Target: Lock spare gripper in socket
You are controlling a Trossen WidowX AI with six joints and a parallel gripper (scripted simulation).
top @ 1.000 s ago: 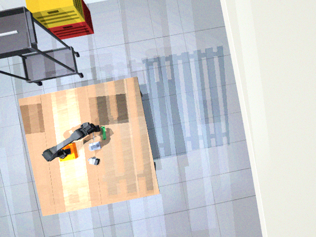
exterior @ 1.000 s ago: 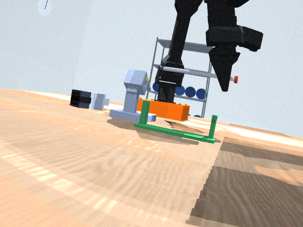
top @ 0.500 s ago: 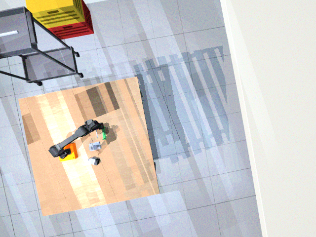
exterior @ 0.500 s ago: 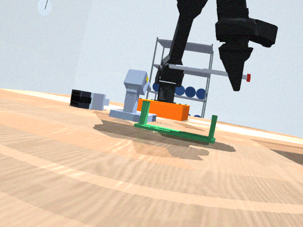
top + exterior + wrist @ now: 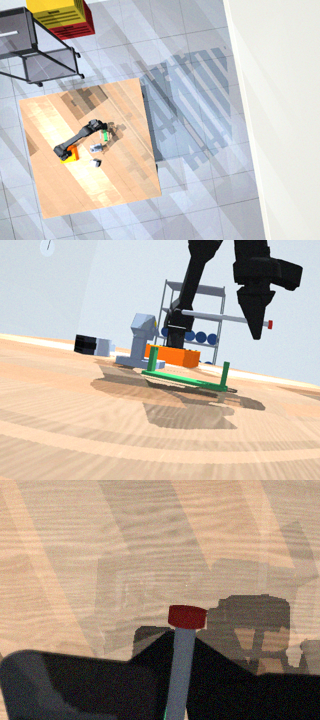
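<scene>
Right now the green cradle is 100 mm to the right of my gripper tip and 60 mm below it. The rest, counted from my gripper tip: spare gripper (160 mm behind, 380 mm to the right, 60 mm below); then mount (110 mm behind, 220 mm to the right, 40 mm below).
</scene>
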